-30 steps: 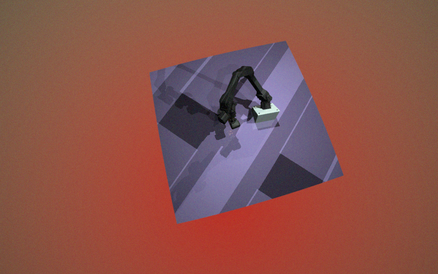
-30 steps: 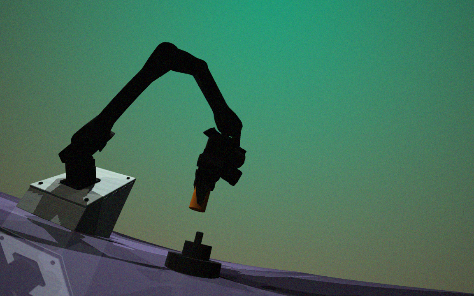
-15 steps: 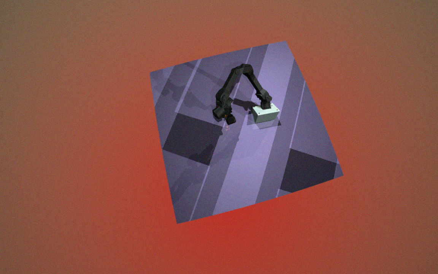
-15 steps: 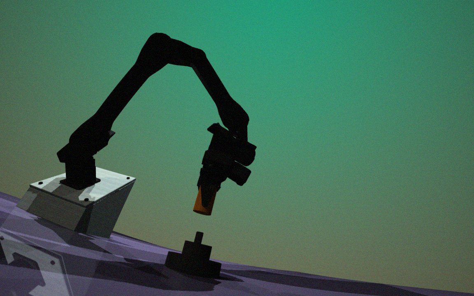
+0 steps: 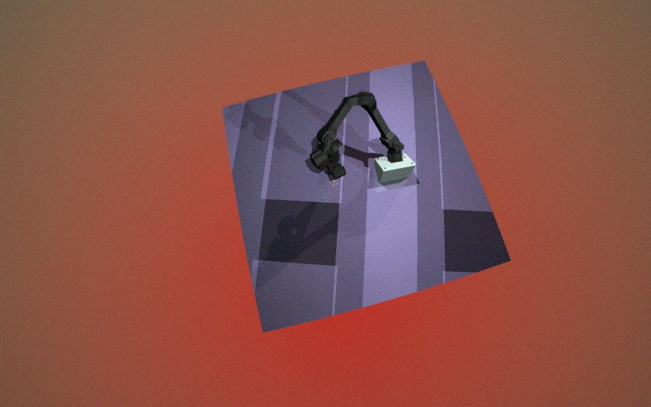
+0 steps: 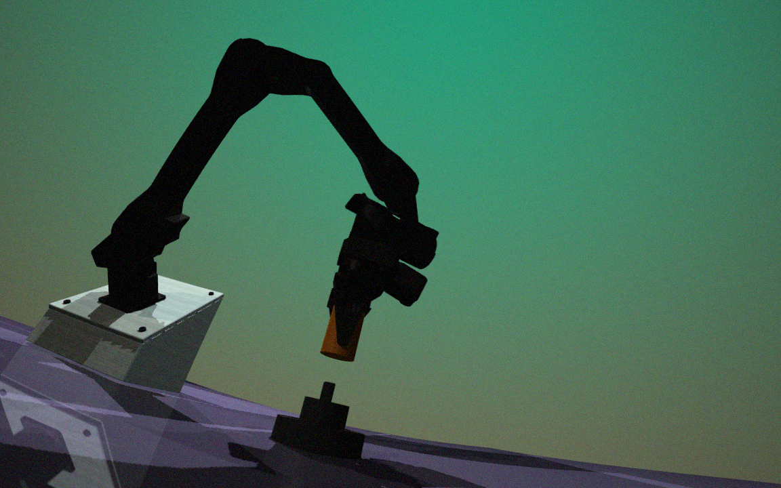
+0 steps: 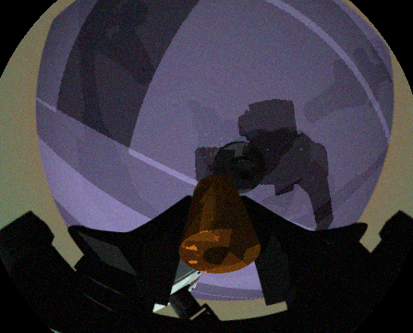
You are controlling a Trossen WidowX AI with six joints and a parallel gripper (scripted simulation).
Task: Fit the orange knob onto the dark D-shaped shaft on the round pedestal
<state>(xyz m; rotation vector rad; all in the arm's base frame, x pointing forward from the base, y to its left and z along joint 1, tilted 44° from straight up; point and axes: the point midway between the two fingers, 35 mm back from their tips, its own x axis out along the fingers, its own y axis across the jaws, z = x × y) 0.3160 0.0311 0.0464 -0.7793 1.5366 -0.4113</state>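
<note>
Now: the dark round pedestal 1 cm ahead of my gripper tip, 4 cm to the right of it and 7 cm below it. Round my gripper tip: orange knob 2 cm above.
</note>
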